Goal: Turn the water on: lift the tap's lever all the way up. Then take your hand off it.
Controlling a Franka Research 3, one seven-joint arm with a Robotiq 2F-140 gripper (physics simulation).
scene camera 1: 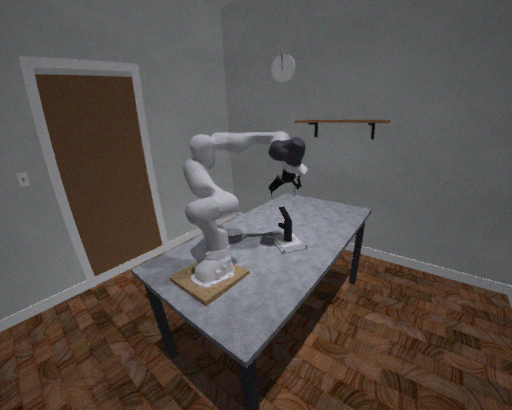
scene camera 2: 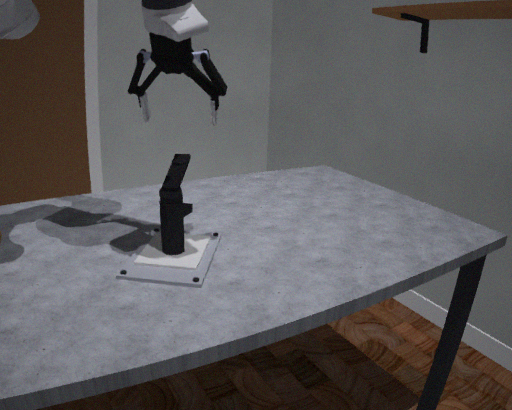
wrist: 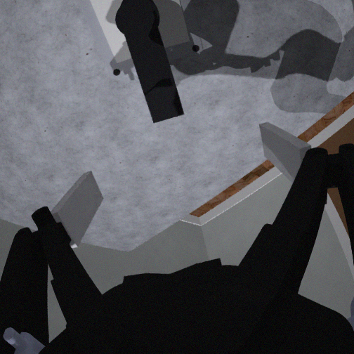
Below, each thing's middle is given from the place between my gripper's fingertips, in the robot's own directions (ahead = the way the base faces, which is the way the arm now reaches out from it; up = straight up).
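Scene:
Looking at the flat black lever [scene camera 2: 171,193], I find my hand 12 cm above it, and also 4 cm to the left of it and 3 cm past it.

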